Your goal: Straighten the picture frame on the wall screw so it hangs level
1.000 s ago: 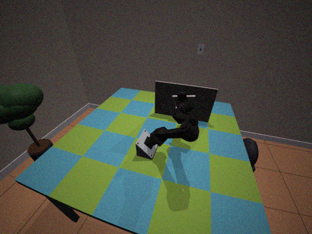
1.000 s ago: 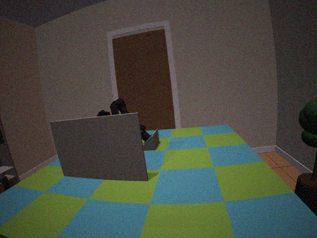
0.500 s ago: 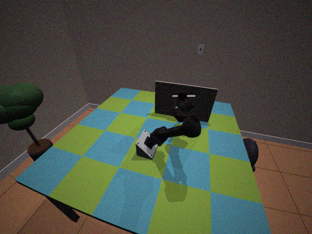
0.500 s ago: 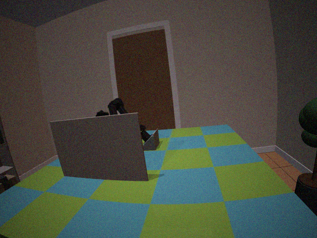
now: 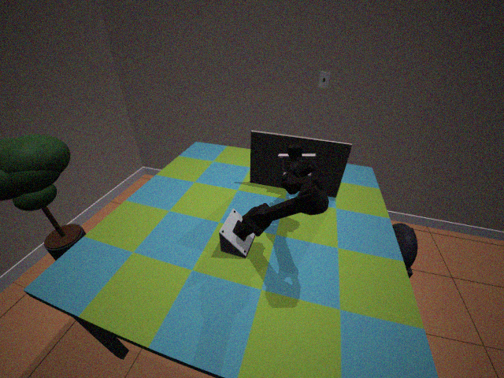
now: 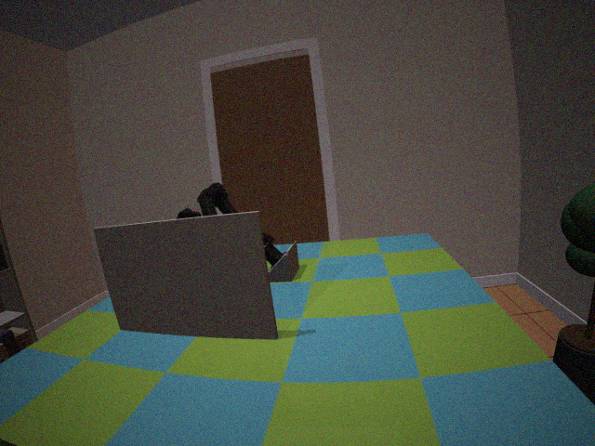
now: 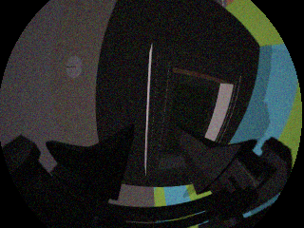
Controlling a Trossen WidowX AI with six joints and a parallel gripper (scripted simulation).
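My gripper tip is now 10 mm short of the picture frame, 10 mm to the left of it and 50 mm above it.
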